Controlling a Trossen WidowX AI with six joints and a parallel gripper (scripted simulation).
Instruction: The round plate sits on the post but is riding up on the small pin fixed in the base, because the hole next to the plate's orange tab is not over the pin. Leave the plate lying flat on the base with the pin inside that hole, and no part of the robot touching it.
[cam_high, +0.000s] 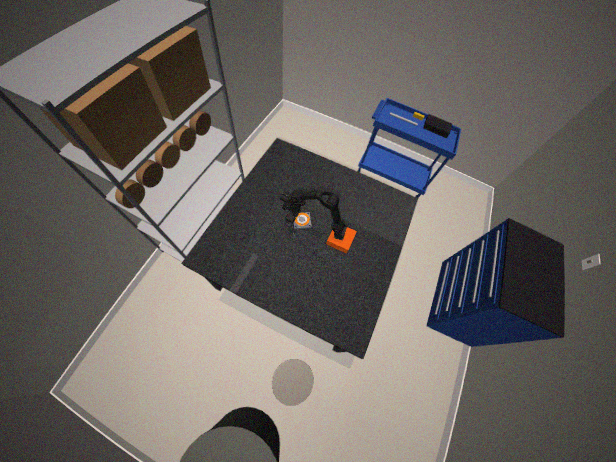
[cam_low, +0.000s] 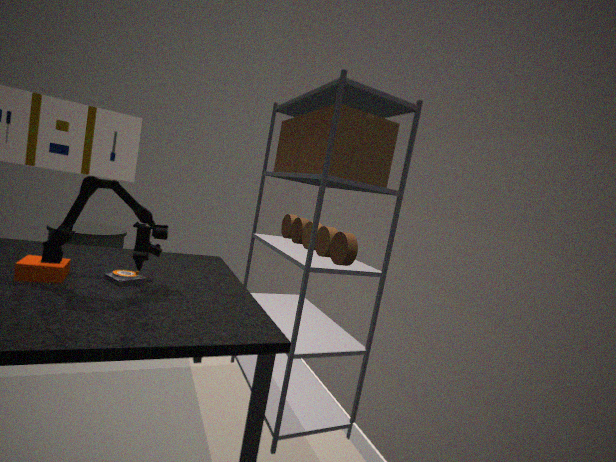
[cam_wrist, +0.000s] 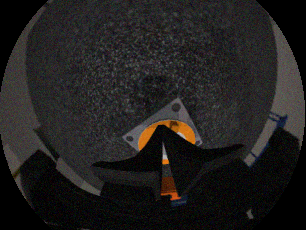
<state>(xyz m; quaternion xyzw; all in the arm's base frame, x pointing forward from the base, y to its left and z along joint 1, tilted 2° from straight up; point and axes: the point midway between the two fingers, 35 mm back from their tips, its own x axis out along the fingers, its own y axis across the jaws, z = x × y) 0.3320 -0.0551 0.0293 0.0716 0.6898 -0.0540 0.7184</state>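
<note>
My gripper tip is now 50 mm past the grey square base and 30 mm above it.
</note>
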